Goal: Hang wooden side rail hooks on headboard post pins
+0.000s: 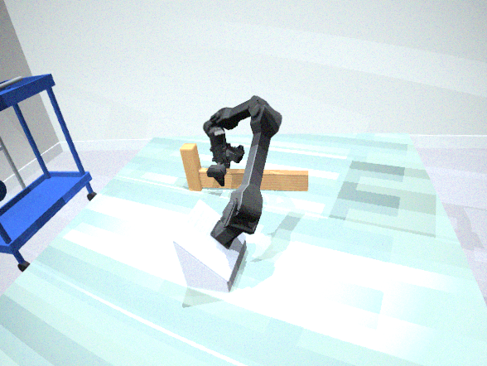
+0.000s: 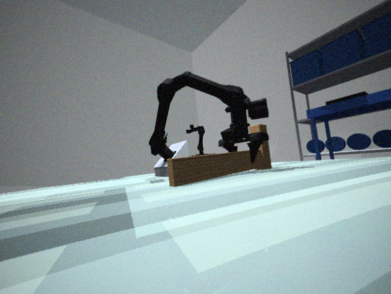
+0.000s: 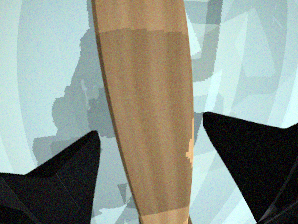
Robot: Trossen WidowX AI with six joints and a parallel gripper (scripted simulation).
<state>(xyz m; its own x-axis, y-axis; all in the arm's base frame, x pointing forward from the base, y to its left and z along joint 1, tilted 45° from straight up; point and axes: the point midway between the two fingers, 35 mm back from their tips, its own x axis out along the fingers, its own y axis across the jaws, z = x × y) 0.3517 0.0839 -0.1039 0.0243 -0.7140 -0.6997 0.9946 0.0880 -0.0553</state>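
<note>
Right now the wooden headboard post is 120 mm to the left of my gripper tip, 50 mm above it and 10 mm behind it.
</note>
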